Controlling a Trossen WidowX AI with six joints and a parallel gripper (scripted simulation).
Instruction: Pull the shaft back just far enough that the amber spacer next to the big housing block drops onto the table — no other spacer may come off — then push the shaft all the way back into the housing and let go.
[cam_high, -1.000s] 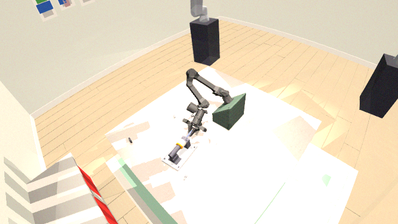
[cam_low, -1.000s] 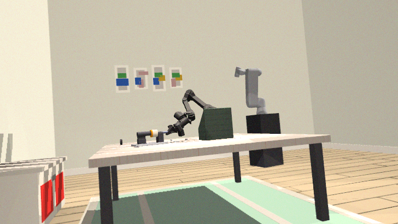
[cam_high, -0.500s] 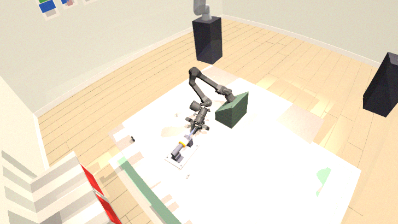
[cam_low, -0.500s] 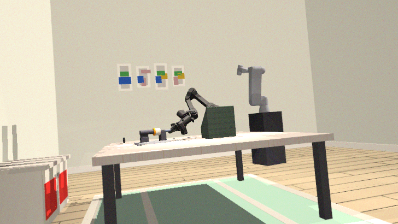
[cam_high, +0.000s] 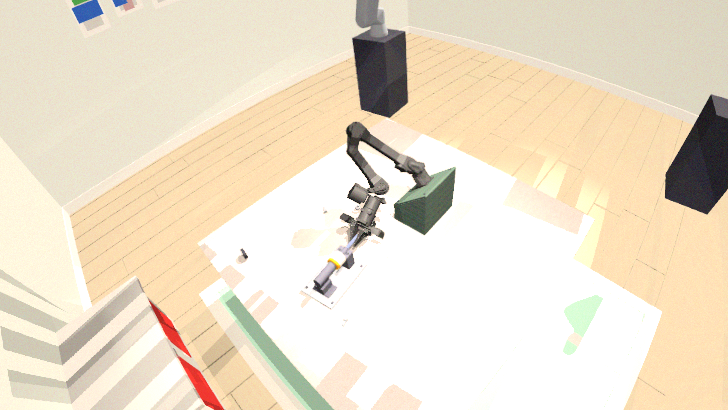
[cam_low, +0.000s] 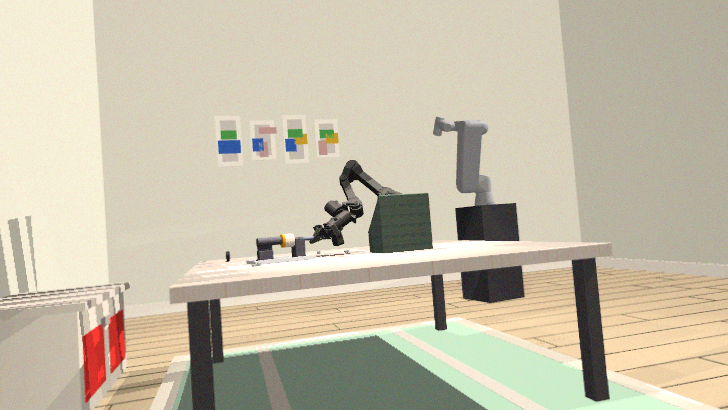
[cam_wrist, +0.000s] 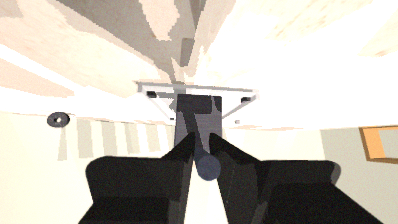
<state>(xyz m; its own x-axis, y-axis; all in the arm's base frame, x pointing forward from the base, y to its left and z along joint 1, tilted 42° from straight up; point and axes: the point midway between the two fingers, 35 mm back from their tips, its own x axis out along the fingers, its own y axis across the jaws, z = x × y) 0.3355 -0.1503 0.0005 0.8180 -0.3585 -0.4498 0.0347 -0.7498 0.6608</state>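
Right now my gripper tip is 6 cm short of the blue-grey shaft and 2 cm below it. Round my gripper tip: white spacer 9 cm ahead, 2 cm above; amber spacer 12 cm ahead, 2 cm above; small dark ring 39 cm to the right, 27 cm ahead, 4 cm below.
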